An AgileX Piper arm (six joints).
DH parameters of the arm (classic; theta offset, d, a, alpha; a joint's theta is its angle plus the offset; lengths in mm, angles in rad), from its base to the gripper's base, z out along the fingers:
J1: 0 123 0 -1.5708
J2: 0.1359 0 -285.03 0
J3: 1.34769 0 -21.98 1.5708
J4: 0 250.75 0 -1.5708
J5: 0 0 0 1.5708
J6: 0 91 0 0
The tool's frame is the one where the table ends.
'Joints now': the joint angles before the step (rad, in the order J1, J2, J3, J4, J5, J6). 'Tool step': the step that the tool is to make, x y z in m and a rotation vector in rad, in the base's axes. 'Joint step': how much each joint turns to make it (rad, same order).
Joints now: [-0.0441, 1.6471, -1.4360, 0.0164, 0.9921, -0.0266]
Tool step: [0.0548, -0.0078, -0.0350, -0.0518, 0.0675, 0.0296]
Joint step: [-0.0052, 0.2271, -0.1797, -0.0425, 0.0175, -0.0314]
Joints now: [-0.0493, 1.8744, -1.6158, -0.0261, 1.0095, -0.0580]
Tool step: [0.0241, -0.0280, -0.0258, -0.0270, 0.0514, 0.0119]
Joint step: [-0.0613, 0.1246, -0.0959, -0.0029, 0.0186, -0.0784]
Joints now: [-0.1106, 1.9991, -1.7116, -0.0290, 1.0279, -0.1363]
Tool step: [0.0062, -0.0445, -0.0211, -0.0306, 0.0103, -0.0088]
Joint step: [-0.0976, 0.0642, -0.0211, -0.0011, -0.0401, -0.0928]
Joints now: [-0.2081, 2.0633, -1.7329, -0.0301, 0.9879, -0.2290]
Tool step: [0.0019, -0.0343, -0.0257, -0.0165, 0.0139, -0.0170]
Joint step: [-0.0727, 0.0612, -0.0014, -0.0010, -0.0517, -0.0571]
